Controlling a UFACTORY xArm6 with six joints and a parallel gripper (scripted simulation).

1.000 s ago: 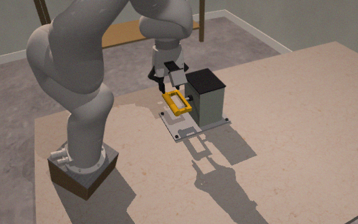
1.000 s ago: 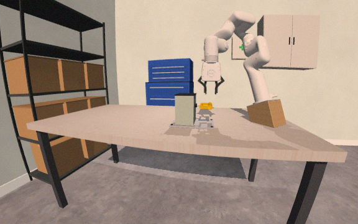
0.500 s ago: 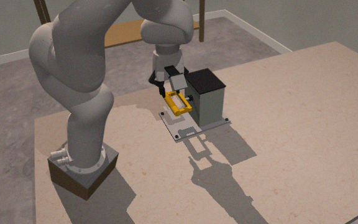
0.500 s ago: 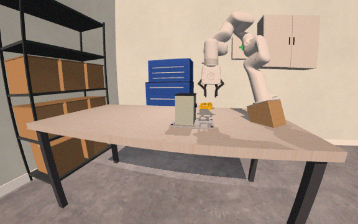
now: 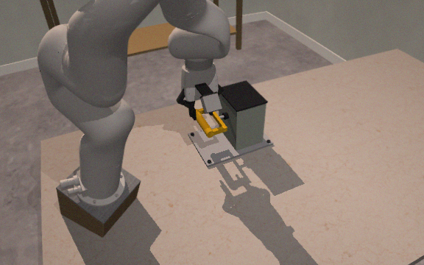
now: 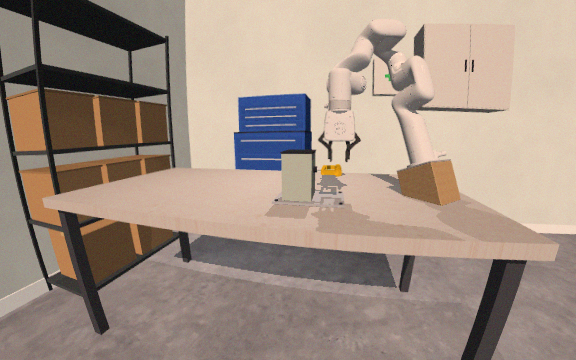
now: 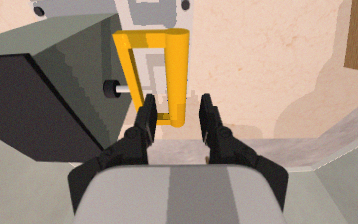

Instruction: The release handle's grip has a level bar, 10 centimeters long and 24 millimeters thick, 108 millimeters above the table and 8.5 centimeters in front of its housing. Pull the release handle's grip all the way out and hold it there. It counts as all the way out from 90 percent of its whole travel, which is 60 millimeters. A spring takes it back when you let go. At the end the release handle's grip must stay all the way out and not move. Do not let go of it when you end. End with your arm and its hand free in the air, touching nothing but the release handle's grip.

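The grey baseplate is 15 cm below my hand, 10 cm ahead of it and 1 cm to the right of it.
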